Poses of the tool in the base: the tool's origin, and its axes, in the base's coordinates. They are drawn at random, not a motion.
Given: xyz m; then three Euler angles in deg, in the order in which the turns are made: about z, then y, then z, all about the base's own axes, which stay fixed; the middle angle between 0 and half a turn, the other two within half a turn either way.
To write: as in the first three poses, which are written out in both.
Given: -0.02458 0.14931 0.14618 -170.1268 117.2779 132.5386
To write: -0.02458 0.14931 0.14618 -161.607 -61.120 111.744
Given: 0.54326 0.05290 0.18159 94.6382 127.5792 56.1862
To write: 0.54326 0.05290 0.18159 127.670 -3.674 143.354
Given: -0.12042 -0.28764 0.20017 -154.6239 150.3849 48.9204
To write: -0.12042 -0.28764 0.20017 -166.309 -26.519 20.304
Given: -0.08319 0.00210 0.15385 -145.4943 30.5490 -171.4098
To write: -0.08319 0.00210 0.15385 -18.487 -24.762 47.188
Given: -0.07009 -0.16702 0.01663 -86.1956 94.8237 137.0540
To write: -0.07009 -0.16702 0.01663 -94.834 3.791 46.734
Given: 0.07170 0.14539 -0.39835 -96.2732 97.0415 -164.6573
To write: 0.07170 0.14539 -0.39835 -97.083 -6.226 106.115
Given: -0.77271 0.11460 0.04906 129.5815 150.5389 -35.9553
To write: -0.77271 0.11460 0.04906 156.474 -18.263 18.297
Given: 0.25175 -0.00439 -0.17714 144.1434 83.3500 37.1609
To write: 0.25175 -0.00439 -0.17714 78.743 -53.613 136.264
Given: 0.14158 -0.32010 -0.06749 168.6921 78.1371 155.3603
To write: 0.14158 -0.32010 -0.06749 43.029 -73.667 -68.848
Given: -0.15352 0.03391 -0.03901 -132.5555 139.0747 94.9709
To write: -0.15352 0.03391 -0.03901 -147.436 -26.297 39.720
